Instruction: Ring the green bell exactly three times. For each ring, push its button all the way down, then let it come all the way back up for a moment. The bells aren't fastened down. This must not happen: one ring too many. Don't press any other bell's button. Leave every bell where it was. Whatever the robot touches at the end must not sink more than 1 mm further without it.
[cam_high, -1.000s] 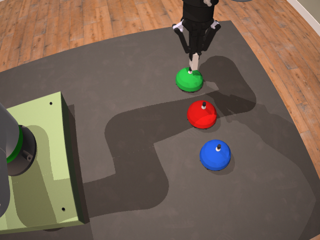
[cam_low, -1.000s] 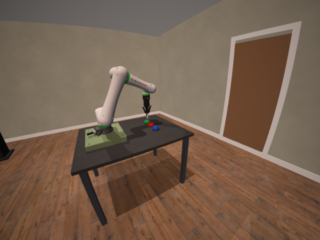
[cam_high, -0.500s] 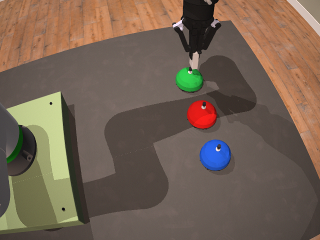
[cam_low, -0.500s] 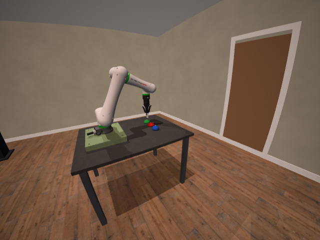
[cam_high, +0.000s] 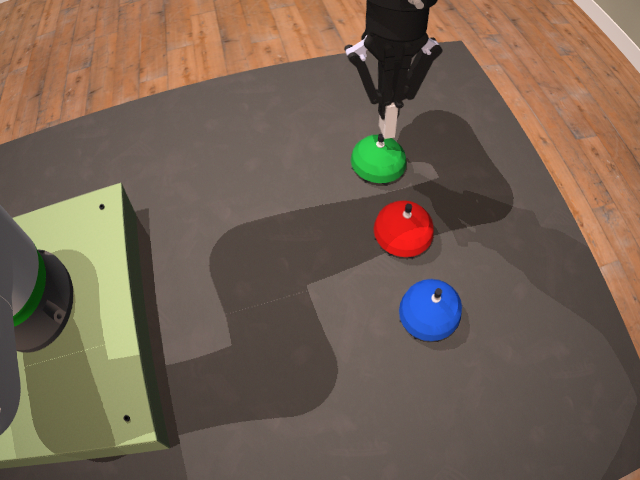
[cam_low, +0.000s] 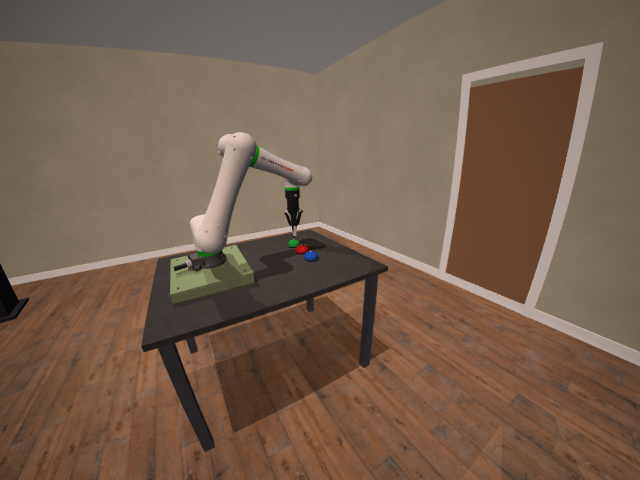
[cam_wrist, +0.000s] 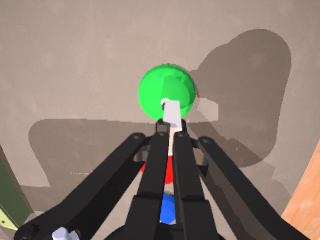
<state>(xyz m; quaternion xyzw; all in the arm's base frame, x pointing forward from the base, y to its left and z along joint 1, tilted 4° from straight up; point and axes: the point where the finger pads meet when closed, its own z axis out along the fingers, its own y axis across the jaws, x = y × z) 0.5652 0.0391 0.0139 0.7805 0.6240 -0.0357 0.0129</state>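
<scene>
My hand is 10 mm past the green bell and 70 mm above it. Round my hand: red bell (40 mm behind, 120 mm to the right, 70 mm below); blue bell (60 mm behind, 250 mm to the right, 70 mm below).
</scene>
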